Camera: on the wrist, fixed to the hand. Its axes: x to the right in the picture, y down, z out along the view.
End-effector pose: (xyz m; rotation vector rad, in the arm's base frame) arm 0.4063 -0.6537 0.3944 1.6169 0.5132 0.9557
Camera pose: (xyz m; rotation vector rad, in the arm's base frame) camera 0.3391 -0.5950 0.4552 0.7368 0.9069 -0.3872
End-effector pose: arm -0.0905 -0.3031 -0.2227 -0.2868 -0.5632 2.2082
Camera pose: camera -0.1063 -0.2863 -0.3282 0.3848 -0.9709 0.7497
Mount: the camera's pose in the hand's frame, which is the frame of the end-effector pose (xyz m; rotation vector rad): 0.0247 0.0523 -0.0912 -0.3412 -0.4511 -1.4399
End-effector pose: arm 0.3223 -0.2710 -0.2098 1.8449 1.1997 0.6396
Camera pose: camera 0.2883 -0.2262 -0.1176 0.4572 1.5661 -0.3652
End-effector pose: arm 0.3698 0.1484 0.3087 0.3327 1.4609 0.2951
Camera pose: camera 0.2815 0.2099 0.2995 -0.8844 0.8779 -0.6590
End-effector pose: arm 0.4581 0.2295 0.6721 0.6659 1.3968 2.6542
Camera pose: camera 0.4060 0.1351 0.6774 0.0667 0.7224 1.3770
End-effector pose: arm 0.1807 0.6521 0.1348 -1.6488 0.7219 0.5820
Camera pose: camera 0.1586 0.5525 0.0994 -1.7779 -0.9430 -0.0244
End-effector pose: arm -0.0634 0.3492 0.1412 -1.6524 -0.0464 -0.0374
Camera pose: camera -0.0356 0.2542 0.0979 -1.6021 -1.6226 -0.7895
